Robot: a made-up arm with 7 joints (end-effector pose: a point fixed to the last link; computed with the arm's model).
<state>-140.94 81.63 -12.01 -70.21 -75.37 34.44 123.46</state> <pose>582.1 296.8 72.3 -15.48 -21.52 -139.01</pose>
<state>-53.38 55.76 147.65 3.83 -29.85 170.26 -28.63</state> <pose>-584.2 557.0 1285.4 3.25 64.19 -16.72</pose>
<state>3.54 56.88 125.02 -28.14 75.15 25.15 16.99</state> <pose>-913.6 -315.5 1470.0 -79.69 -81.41 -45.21</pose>
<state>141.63 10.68 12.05 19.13 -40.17 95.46 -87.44</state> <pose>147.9 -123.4 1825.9 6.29 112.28 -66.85</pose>
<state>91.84 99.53 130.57 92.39 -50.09 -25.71 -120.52</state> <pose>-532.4 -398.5 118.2 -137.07 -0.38 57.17</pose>
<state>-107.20 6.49 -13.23 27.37 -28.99 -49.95 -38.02</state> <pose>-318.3 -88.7 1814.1 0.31 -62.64 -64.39</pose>
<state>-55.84 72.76 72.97 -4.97 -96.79 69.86 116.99</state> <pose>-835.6 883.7 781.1 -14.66 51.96 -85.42</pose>
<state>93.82 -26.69 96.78 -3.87 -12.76 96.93 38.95</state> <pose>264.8 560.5 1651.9 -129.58 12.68 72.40</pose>
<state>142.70 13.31 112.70 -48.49 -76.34 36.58 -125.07</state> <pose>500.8 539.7 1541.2 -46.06 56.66 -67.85</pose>
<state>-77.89 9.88 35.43 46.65 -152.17 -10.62 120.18</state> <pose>360.4 -1.0 1770.0 147.54 64.25 -34.75</pose>
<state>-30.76 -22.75 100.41 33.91 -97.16 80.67 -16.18</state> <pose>175.5 113.3 1843.1 -33.29 -91.29 137.03</pose>
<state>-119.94 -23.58 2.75 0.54 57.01 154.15 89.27</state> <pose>-399.3 -285.2 1587.7 15.28 57.36 -94.28</pose>
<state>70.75 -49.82 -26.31 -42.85 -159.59 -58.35 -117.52</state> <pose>-154.0 444.9 1584.7 27.33 -16.20 35.08</pose>
